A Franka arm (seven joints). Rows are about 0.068 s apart.
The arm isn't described. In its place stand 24 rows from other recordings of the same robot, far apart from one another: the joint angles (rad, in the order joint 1, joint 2, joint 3, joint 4, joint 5, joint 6, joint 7), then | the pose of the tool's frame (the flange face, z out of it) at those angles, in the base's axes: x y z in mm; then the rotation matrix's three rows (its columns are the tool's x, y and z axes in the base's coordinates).
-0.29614 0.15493 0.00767 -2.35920 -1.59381 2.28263 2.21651 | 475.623 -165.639 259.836; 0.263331 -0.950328 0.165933; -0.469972 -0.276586 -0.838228; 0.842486 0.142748 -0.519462
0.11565 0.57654 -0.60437 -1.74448 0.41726 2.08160 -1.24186 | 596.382 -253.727 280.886; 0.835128 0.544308 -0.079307; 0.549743 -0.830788 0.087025; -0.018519 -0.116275 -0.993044
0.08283 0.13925 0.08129 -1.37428 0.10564 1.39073 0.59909 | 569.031 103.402 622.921; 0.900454 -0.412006 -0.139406; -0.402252 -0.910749 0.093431; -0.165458 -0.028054 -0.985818
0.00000 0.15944 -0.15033 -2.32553 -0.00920 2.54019 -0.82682 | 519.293 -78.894 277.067; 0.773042 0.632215 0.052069; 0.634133 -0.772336 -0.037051; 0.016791 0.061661 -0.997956
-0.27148 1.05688 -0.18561 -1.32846 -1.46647 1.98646 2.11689 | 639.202 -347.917 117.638; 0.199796 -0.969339 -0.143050; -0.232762 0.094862 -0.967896; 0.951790 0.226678 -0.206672
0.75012 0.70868 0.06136 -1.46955 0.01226 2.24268 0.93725 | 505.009 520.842 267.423; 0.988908 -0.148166 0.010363; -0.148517 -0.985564 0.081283; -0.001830 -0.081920 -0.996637
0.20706 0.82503 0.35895 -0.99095 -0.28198 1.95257 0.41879 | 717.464 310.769 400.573; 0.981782 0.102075 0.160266; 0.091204 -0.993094 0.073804; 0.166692 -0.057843 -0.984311
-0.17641 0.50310 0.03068 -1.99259 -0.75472 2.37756 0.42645 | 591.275 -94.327 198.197; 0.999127 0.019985 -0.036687; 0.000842 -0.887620 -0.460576; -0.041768 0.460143 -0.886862
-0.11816 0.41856 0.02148 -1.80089 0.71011 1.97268 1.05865 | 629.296 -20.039 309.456; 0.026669 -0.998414 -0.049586; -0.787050 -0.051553 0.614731; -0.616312 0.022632 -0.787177
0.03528 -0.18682 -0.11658 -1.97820 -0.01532 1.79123 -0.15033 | 501.319 -45.794 547.602; 0.997232 0.074344 -0.000832; 0.074348 -0.997210 0.006743; -0.000329 -0.006787 -0.999977
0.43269 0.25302 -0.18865 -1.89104 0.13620 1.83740 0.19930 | 557.356 154.478 353.331; 0.952186 -0.013579 -0.305218; -0.010657 -0.999880 0.011239; -0.305334 -0.007449 -0.952216
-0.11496 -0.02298 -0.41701 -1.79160 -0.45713 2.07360 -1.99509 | 491.974 -318.509 584.391; -0.031314 0.996261 0.080523; 0.870992 0.066718 -0.486746; -0.490298 0.054893 -0.869825
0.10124 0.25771 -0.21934 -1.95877 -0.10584 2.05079 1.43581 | 581.749 -70.477 336.332; 0.086001 -0.981408 -0.171587; -0.989463 -0.064001 -0.129869; 0.116473 0.180948 -0.976572
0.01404 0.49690 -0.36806 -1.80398 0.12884 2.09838 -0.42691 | 599.290 -198.308 272.404; 0.983651 0.024781 -0.178373; 0.024474 -0.999693 -0.003925; -0.178415 -0.000505 -0.983955
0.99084 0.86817 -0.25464 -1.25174 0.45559 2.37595 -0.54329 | 533.559 567.473 276.665; 0.425439 0.897691 0.114688; 0.843496 -0.439251 0.309149; 0.327897 -0.034785 -0.944073
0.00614 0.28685 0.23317 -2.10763 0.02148 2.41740 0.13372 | 564.760 135.535 286.509; 0.996736 0.079909 0.011444; 0.078666 -0.993324 0.084372; 0.018110 -0.083196 -0.996369
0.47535 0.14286 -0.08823 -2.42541 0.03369 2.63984 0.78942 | 463.252 187.369 256.035; 0.907472 -0.414972 0.065516; -0.417504 -0.908154 0.030763; 0.046733 -0.055270 -0.997377
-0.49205 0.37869 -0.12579 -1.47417 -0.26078 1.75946 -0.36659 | 534.405 -393.449 459.333; 0.959273 -0.153604 -0.237067; -0.202420 -0.959154 -0.197609; -0.197030 0.237549 -0.951183
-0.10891 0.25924 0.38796 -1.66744 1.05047 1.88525 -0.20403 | 607.426 216.554 502.830; 0.994335 0.034905 -0.100398; 0.105084 -0.464879 0.879116; -0.015987 -0.884686 -0.465913
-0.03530 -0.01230 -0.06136 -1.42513 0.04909 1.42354 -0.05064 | 532.019 -45.996 685.953; 0.999155 -0.038176 0.015207; -0.038867 -0.998088 0.048049; 0.013344 -0.048600 -0.998729
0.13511 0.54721 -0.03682 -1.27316 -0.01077 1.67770 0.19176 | 695.384 73.101 426.825; 0.986896 -0.083547 -0.138043; -0.090407 -0.994924 -0.044186; -0.133651 0.056087 -0.989440
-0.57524 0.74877 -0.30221 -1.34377 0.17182 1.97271 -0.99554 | 507.146 -519.256 287.950; 0.989449 0.109224 -0.095191; 0.112814 -0.993063 0.033160; -0.090909 -0.043549 -0.994907
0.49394 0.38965 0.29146 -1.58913 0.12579 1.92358 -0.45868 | 478.373 458.453 416.513; 0.386637 0.903889 -0.183021; 0.920496 -0.366062 0.136698; 0.056563 -0.221322 -0.973559
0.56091 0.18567 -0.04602 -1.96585 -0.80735 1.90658 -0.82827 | 527.723 239.782 380.629; -0.043861 0.962528 0.267613; 0.739184 0.211469 -0.639444; -0.672074 0.169768 -0.720760
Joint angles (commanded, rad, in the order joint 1, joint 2, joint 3, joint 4, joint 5, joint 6, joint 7), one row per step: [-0.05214 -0.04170 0.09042 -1.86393 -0.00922 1.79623 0.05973]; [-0.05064 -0.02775 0.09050 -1.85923 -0.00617 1.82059 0.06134]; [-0.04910 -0.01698 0.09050 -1.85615 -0.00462 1.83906 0.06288]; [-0.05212 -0.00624 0.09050 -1.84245 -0.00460 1.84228 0.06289]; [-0.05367 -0.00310 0.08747 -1.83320 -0.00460 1.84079 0.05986]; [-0.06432 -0.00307 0.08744 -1.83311 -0.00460 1.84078 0.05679]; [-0.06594 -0.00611 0.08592 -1.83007 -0.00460 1.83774 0.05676]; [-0.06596 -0.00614 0.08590 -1.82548 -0.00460 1.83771 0.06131]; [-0.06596 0.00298 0.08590 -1.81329 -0.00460 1.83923 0.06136]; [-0.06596 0.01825 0.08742 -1.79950 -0.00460 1.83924 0.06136]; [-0.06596 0.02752 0.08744 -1.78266 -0.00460 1.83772 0.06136]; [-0.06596 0.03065 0.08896 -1.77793 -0.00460 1.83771 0.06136]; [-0.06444 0.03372 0.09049 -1.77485 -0.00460 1.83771 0.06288]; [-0.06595 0.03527 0.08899 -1.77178 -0.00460 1.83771 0.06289]
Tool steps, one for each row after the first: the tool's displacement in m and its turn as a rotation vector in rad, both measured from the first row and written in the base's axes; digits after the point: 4 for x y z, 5 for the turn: [0.0059 0.0011 -0.0033 0.00481 -0.01501 -0.00053]; [0.0102 0.0021 -0.0062 0.00774 -0.02573 -0.00079]; [0.0144 0.0004 -0.0053 0.00894 -0.03192 -0.00379]; [0.0161 -0.0021 -0.0027 0.00936 -0.03654 -0.00533]; [0.0163 -0.0081 -0.0027 0.00919 -0.03661 -0.01294]; [0.0158 -0.0099 0.0002 0.00896 -0.03966 -0.01604]; [0.0164 -0.0099 0.0024 0.00907 -0.04429 -0.02061]; [0.0198 -0.0100 0.0033 0.00999 -0.04889 -0.02065]; [0.0244 -0.0093 0.0013 0.01132 -0.04743 -0.01918]; [0.0280 -0.0094 0.0040 0.01232 -0.05348 -0.01919]; [0.0292 -0.0085 0.0045 0.01273 -0.05507 -0.01768]; [0.0301 -0.0068 0.0043 0.01314 -0.05508 -0.01617]; [0.0308 -0.0086 0.0049 0.01319 -0.05662 -0.01919]
